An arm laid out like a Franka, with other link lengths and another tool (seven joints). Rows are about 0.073 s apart.
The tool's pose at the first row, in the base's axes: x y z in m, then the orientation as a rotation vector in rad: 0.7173 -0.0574 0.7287 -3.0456 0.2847 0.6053
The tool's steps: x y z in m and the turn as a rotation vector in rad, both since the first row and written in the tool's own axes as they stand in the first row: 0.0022 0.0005 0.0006 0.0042 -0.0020 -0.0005; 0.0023 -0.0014 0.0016 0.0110 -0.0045 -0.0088; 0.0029 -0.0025 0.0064 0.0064 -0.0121 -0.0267; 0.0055 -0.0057 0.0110 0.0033 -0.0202 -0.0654; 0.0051 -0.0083 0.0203 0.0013 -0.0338 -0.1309; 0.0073 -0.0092 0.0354 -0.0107 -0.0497 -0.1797; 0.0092 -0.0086 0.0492 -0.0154 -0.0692 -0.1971; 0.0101 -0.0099 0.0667 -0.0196 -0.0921 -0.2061; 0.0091 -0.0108 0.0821 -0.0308 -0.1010 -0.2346; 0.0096 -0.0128 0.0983 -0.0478 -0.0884 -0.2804; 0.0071 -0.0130 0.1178 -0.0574 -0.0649 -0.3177
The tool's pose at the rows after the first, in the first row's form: 0.7190 -0.0582 0.7273 -3.0408 0.2848 0.6069; 0.7190 -0.0563 0.7263 -3.0329 0.2734 0.6079; 0.7180 -0.0551 0.7216 -3.0333 0.2448 0.6198; 0.7192 -0.0521 0.7164 -3.0300 0.1846 0.6305; 0.7158 -0.0489 0.7079 -3.0189 0.0839 0.6467; 0.7123 -0.0476 0.6931 -3.0157 0.0060 0.6704; 0.7087 -0.0477 0.6796 -3.0085 -0.0222 0.6993; 0.7031 -0.0455 0.6631 -3.0005 -0.0376 0.7337; 0.6966 -0.0436 0.6492 -3.0008 -0.0844 0.7480; 0.6913 -0.0408 0.6340 -3.0112 -0.1591 0.7308; 0.6817 -0.0390 0.6169 -3.0203 -0.2185 0.6954
